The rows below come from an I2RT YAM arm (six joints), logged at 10 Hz.
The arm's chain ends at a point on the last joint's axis. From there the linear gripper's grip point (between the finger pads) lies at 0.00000 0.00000 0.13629 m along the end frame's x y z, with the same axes.
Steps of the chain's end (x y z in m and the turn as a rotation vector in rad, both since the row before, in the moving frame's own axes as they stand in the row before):
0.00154 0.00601 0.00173 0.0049 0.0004 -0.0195
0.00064 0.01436 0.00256 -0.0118 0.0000 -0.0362
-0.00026 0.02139 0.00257 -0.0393 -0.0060 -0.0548
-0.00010 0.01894 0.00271 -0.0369 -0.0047 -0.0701
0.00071 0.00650 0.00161 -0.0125 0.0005 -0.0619
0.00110 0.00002 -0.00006 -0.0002 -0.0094 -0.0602
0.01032 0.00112 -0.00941 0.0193 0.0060 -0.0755
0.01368 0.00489 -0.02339 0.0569 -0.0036 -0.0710
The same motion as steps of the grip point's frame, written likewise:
0.00159 0.00534 0.00173 0.0049 0.0004 -0.0195
0.00067 0.01597 0.00255 -0.0118 0.0000 -0.0362
-0.00093 0.02676 0.00246 -0.0393 -0.0060 -0.0548
-0.00056 0.02399 0.00262 -0.0369 -0.0047 -0.0701
0.00083 0.00820 0.00160 -0.0125 0.0005 -0.0619
-0.00018 0.00009 -0.00007 -0.0002 -0.0094 -0.0602
0.01104 -0.00154 -0.00944 0.0193 0.0060 -0.0755
0.01291 -0.00284 -0.02361 0.0569 -0.0036 -0.0710

